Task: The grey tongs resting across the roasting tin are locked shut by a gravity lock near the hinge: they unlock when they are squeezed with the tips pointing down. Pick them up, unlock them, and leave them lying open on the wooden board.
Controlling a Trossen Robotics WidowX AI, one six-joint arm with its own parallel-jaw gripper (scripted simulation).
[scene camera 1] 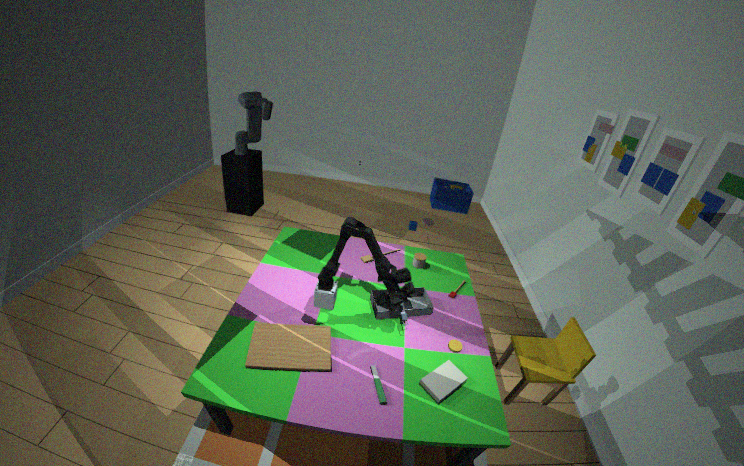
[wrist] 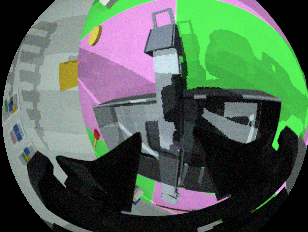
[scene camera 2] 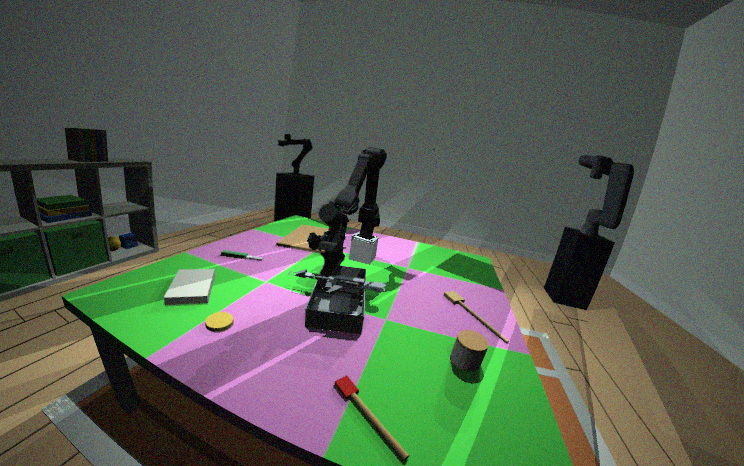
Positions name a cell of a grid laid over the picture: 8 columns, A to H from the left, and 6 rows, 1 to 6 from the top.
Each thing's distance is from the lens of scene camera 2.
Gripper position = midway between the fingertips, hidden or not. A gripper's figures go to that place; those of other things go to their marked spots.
my gripper (scene camera 2: D4): 0.83 m
lidded canister (scene camera 2: F5): 0.67 m
red-headed tool (scene camera 2: D5): 0.58 m
The marked spots on the lidded canister and the red-headed tool are 0.30 m apart.
